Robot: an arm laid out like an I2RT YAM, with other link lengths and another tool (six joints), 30 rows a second.
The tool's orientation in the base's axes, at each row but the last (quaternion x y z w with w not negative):
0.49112 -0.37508 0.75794 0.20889
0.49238 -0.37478 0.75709 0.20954
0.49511 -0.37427 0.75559 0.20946
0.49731 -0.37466 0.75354 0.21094
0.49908 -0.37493 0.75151 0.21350
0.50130 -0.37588 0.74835 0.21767
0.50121 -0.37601 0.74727 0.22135
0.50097 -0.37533 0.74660 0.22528
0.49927 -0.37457 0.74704 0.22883
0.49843 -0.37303 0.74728 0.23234
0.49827 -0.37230 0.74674 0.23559
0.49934 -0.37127 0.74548 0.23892
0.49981 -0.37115 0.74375 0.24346
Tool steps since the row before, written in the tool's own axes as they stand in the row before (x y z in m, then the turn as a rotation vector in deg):
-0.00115 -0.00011 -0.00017 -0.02 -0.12 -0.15
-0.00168 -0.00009 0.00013 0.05 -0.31 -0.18
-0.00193 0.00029 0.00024 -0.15 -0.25 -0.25
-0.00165 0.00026 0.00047 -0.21 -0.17 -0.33
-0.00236 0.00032 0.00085 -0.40 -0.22 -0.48
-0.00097 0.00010 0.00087 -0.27 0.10 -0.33
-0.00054 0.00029 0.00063 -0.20 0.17 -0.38
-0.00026 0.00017 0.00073 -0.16 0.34 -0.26
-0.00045 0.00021 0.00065 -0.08 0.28 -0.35
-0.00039 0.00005 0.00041 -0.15 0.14 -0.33
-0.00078 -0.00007 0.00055 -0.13 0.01 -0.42
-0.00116 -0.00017 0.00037 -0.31 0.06 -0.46
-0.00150 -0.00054 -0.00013 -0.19 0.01 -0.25
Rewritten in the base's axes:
0.00047 0.00026 -0.00104 0.00 0.19 -0.01
0.00086 0.00004 -0.00145 0.09 0.33 0.11
0.00076 -0.00026 -0.00180 0.09 0.36 -0.10
0.00079 -0.00044 -0.00148 0.01 0.37 -0.20
0.00125 -0.00074 -0.00207 0.03 0.53 -0.39
0.00083 -0.00069 -0.00073 -0.16 0.21 -0.35
0.00038 -0.00065 -0.00046 -0.26 0.20 -0.32
0.00040 -0.00067 -0.00014 -0.33 0.00 -0.32
0.00040 -0.00063 -0.00034 -0.37 0.11 -0.24
0.00035 -0.00034 -0.00028 -0.23 0.18 -0.26
0.00067 -0.00038 -0.00057 -0.20 0.33 -0.22
0.00078 -0.00017 -0.00093 -0.18 0.33 -0.41
0.00090 0.00044 -0.00125 -0.08 0.19 -0.23

